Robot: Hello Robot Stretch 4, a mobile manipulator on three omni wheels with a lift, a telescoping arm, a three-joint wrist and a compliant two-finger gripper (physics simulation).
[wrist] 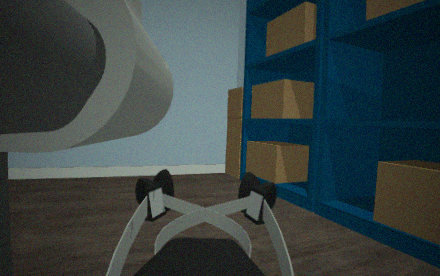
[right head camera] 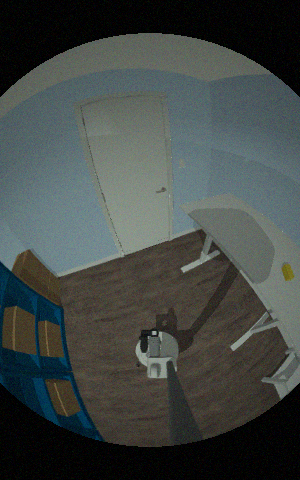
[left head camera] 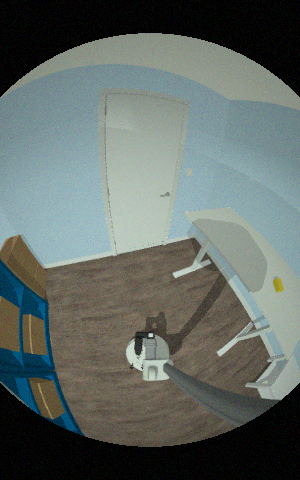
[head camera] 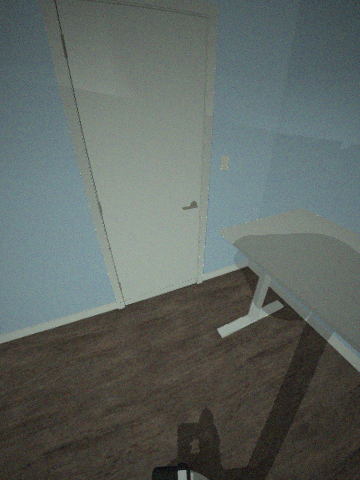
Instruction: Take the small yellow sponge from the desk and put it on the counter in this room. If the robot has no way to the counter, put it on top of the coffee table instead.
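Places are measured from the robot's base along level axes (x ahead, y left, z up), in millimetres.
Where they show: gripper, fingertip midpoint: (wrist: pixel 206 187) (right head camera: pixel 143 367) (left head camera: pixel 136 370).
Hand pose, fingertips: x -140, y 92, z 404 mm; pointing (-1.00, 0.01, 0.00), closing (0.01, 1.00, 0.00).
Things, the pixels of their top centre, and the offset from my fingertips. "pt": a spot on its surface instead. Level surfaces: height alone.
- small yellow sponge, middle of its top: (right head camera: pixel 289 270) (left head camera: pixel 279 283) dz +563, dx +420, dy -1015 mm
- white desk, its level: dz +518 mm
- blue shelf unit, surface spot: (left head camera: pixel 49 340) pt dz -424, dx +19, dy +1072 mm
- closed white door, surface spot: (head camera: pixel 145 175) (right head camera: pixel 129 173) pt dz +767, dx +1595, dy +75 mm
The small yellow sponge (left head camera: pixel 278 284) (right head camera: pixel 287 272) lies on the white desk (head camera: pixel 300 220) (left head camera: pixel 287 312) (right head camera: pixel 284 302), at the right in both side head views. It does not show in the head camera view or the wrist view. My gripper (wrist: pixel 206 187) is open, its two fingertips wide apart with nothing between them, low above the floor. In the side head views the folded wrist is over the base, well to the left of the desk, apart from the sponge. The counter and the coffee table do not show in these views.
A blue shelf unit (left head camera: pixel 52 340) (right head camera: pixel 65 340) (wrist: pixel 320 100) with several cardboard boxes stands at the left. A closed white door (head camera: pixel 145 175) (left head camera: pixel 142 175) (right head camera: pixel 130 175) is ahead. The desk's white legs (head camera: pixel 257 300) stand on the floor at the right.
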